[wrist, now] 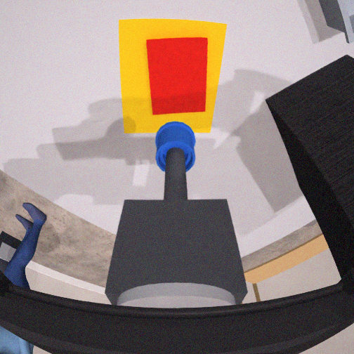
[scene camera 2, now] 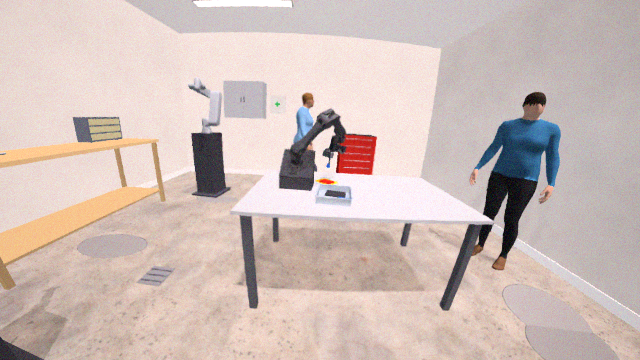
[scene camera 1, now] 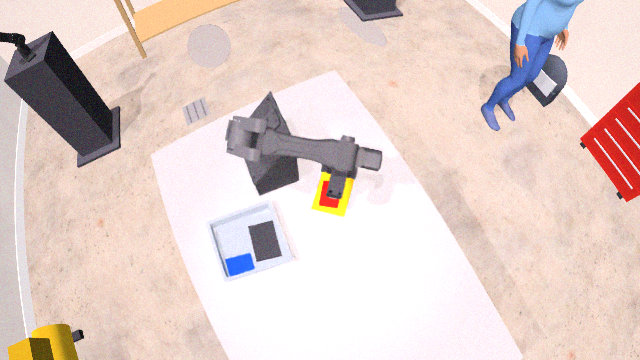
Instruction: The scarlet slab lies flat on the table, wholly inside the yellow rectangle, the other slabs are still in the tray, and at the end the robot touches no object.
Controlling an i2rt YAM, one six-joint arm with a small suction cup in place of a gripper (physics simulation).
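Where they show: hand, its tool point: (scene camera 2: 327, 167); arm's base, origin of its link: (scene camera 2: 296, 161).
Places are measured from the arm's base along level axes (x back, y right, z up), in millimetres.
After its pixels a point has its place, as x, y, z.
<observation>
The scarlet slab (scene camera 1: 326, 201) {-235, -140, -171} (scene camera 2: 326, 181) {-213, -154, -171} (wrist: 178, 75) lies flat on the table, inside the yellow rectangle (scene camera 1: 348, 192) {-230, -226, -179} (wrist: 134, 75), with yellow showing on all its sides in the wrist view. My gripper, a blue suction cup (scene camera 2: 328, 165) (wrist: 175, 145), is open and holds nothing. It hangs above the table, apart from the slab. In scene camera 1 the wrist hides the cup and part of the slab. A dark slab (scene camera 1: 265, 241) {-298, 107, -167} (scene camera 2: 335, 193) {-293, 114, -167} and a blue slab (scene camera 1: 240, 264) {-348, 219, -167} lie in the light grey tray (scene camera 1: 216, 250) {-285, 281, -132} (scene camera 2: 334, 201) {-291, 280, -156}.
The arm's black base (scene camera 1: 280, 175) {-124, -19, -89} (scene camera 2: 297, 179) {-27, 78, -104} (wrist: 320, 135) stands on the white table (scene camera 1: 380, 280) {-571, -201, -180} (scene camera 2: 400, 200) {-729, 103, -181}, beside the yellow rectangle. The tray has raised walls. A person (scene camera 1: 530, 55) (scene camera 2: 303, 122) stands beyond the table and another person (scene camera 2: 527, 150) stands at the right. A red drawer cabinet (scene camera 1: 620, 145) (scene camera 2: 356, 154) stands on the floor.
</observation>
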